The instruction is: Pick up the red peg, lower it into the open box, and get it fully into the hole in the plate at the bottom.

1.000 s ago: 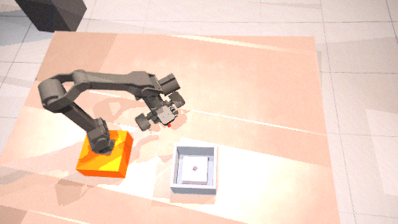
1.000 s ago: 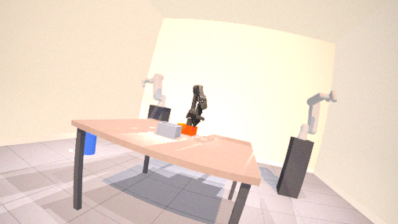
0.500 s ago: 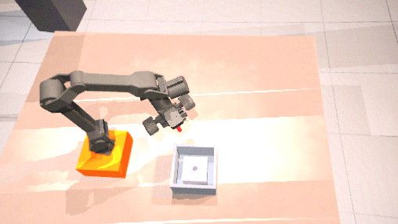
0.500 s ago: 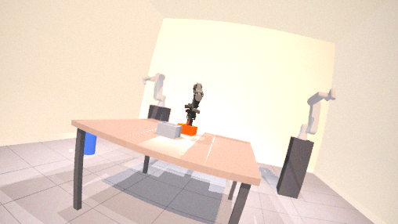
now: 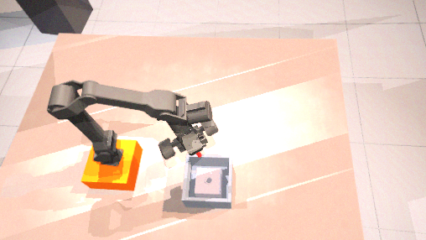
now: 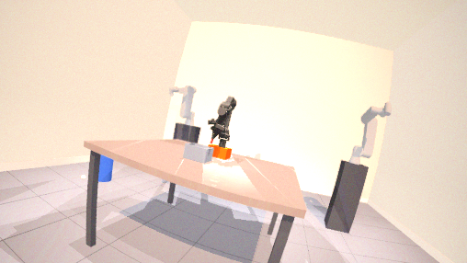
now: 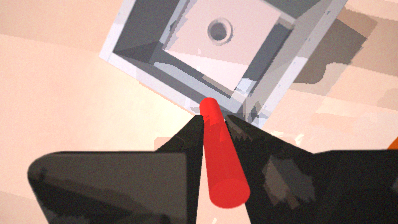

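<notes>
The grey box lies 4 cm ahead of my gripper tip, 6 cm to the right of it and 13 cm below it. The rest, counted from my gripper tip: red peg (1 cm above).
</notes>
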